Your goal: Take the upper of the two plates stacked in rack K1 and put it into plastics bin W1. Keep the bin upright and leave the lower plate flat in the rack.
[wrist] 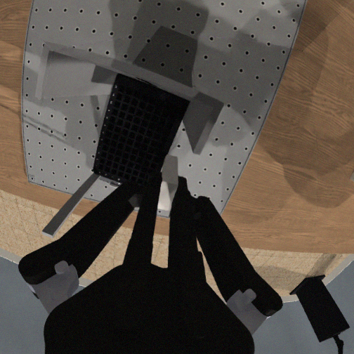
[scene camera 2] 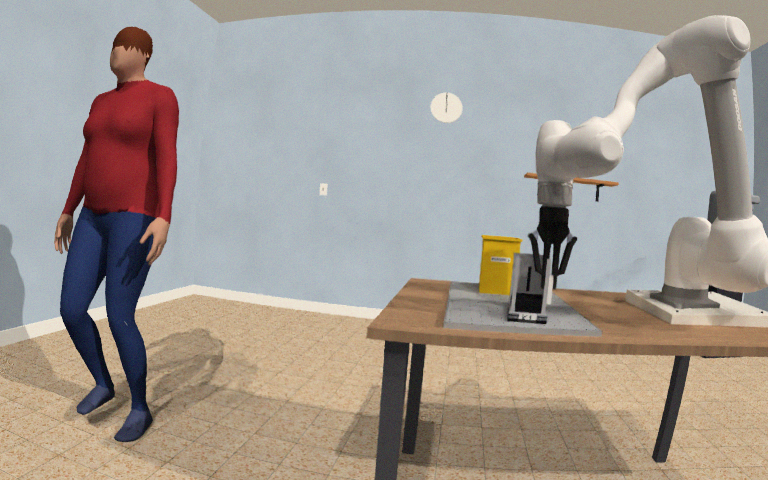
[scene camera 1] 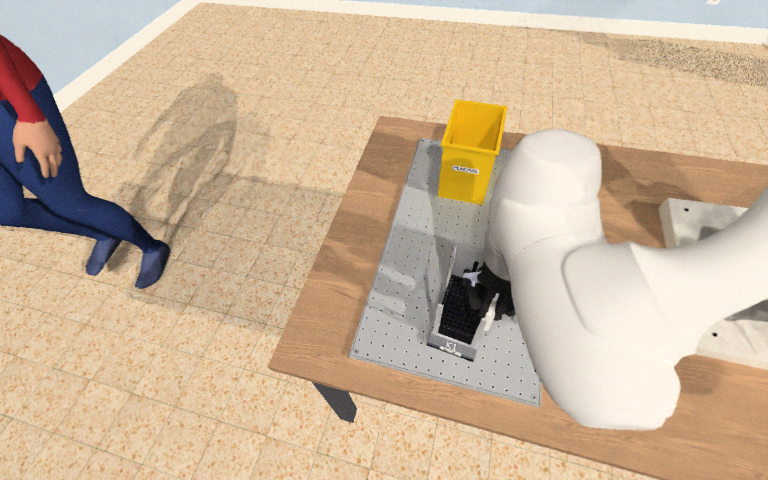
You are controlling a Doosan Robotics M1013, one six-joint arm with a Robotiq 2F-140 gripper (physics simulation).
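Frame: origin at the arm's base, x ahead, y left, z up, level; millimetres.
Where they show: gripper, between the fingertips: [scene camera 2: 546, 303]; arm's base, origin of its link: [scene camera 2: 683, 302].
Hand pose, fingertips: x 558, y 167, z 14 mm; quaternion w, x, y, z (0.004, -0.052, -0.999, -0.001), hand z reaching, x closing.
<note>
Each offset is from my fingertips to the top centre of the thing. "spot": to the spot under its first point. Level surfaces: height alone.
Rack K1 @(spot: 64 mm ahead, 48 mm left, 22 mm down) [scene camera 1: 450, 346] [scene camera 2: 526, 317] [wrist: 200, 125] is a grey holder with raised side walls. In it a black, grid-topped plate @(44 mm ahead, 30 mm right, 8 mm up) [scene camera 1: 459, 311] [scene camera 2: 528, 302] [wrist: 137, 130] lies flat; I cannot tell whether a second plate is under it. Plastics bin W1 @(41 mm ahead, 443 mm right, 141 mm up) [scene camera 1: 465, 183] [scene camera 2: 495, 275], yellow and open-topped, stands upright behind the rack; it does not show in the wrist view. My gripper [scene camera 1: 493, 302] [scene camera 2: 552, 276] [wrist: 168, 165] is shut, pointing down at the rack's right side. A pale piece [wrist: 170, 175] shows at the fingertips; I cannot tell what it is.
The rack and bin stand on a grey perforated board @(39 mm down) [scene camera 1: 390, 283] [scene camera 2: 464, 316] [wrist: 240, 150] on a wooden table @(52 mm down) [scene camera 1: 317, 316] [scene camera 2: 402, 316]. The white arm [scene camera 1: 600, 316] [scene camera 2: 589, 147] covers the board's right side in scene camera 1. A person [scene camera 1: 45, 147] [scene camera 2: 130, 169] stands left of the table.
</note>
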